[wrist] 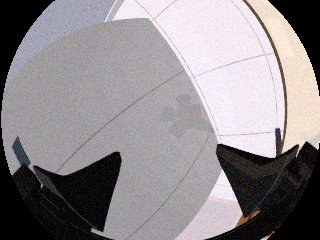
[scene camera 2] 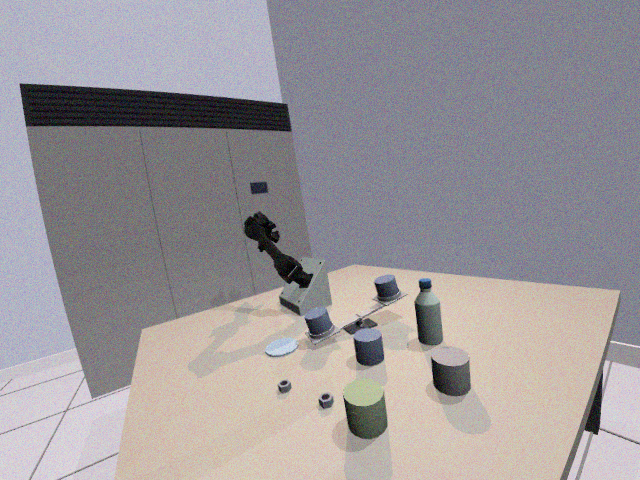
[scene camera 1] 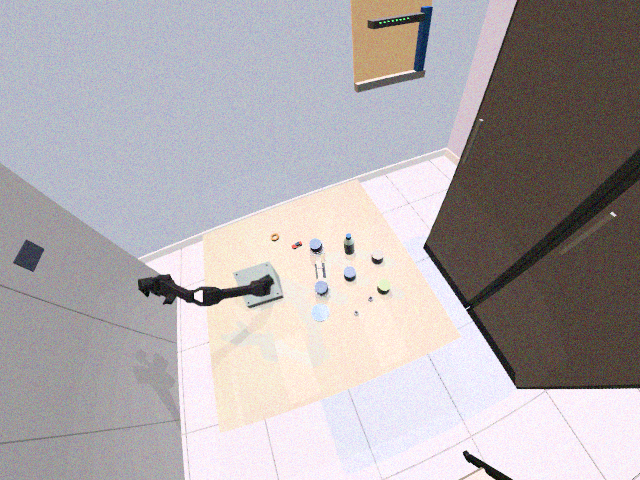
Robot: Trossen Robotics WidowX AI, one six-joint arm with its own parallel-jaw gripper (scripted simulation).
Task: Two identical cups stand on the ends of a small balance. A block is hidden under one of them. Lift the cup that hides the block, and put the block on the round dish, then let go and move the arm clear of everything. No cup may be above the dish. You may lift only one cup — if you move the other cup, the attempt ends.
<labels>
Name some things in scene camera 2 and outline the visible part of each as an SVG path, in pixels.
A grey cylinder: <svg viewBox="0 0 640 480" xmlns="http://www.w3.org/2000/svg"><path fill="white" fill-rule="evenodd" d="M436 348L431 354L434 387L440 393L442 392L447 396L463 396L467 394L471 389L470 360L467 351L455 346Z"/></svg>
</labels>
